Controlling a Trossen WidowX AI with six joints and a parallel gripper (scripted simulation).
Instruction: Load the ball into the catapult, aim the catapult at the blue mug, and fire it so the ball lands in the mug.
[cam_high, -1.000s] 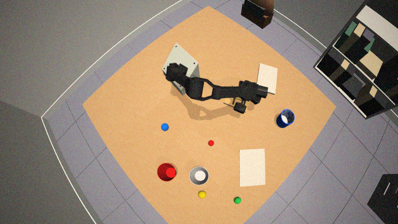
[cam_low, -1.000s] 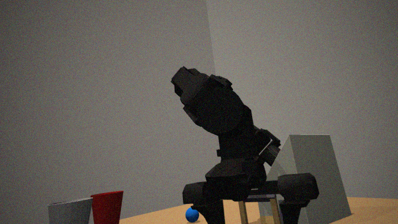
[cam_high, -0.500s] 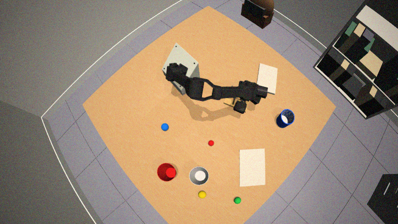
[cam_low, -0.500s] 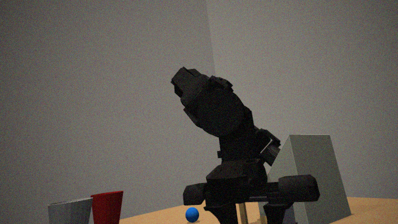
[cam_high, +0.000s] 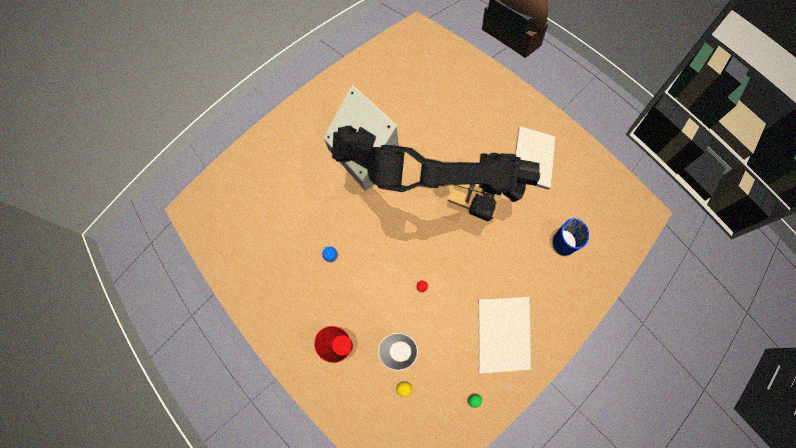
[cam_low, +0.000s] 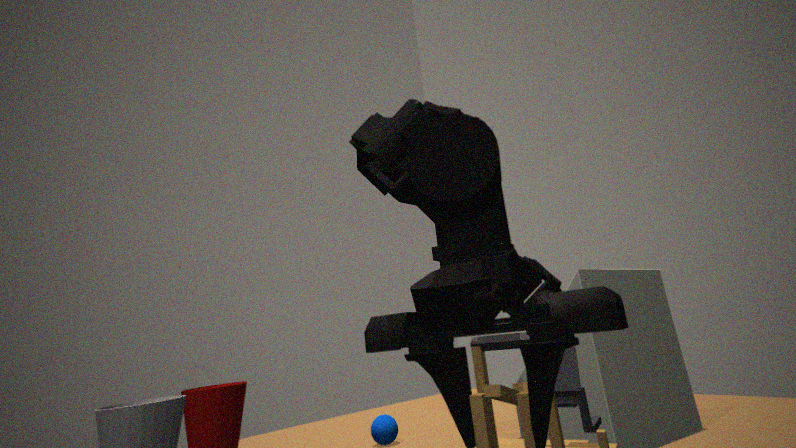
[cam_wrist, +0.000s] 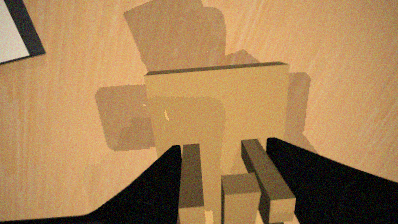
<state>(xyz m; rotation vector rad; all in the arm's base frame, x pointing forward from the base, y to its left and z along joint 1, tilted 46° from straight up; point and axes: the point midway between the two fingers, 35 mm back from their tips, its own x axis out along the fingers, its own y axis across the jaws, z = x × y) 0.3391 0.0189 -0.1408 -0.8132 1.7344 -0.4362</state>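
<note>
The red ball lies 20 mm ahead of my gripper tip, 290 mm to the right of it and 60 mm below it. Also, from my gripper tip: blue mug 270 mm ahead, 80 mm to the left, 50 mm below; wooden catapult 70 mm behind, 10 mm to the right, 20 mm above; dark grey lever 100 mm behind, 10 mm to the left, 20 mm above.
</note>
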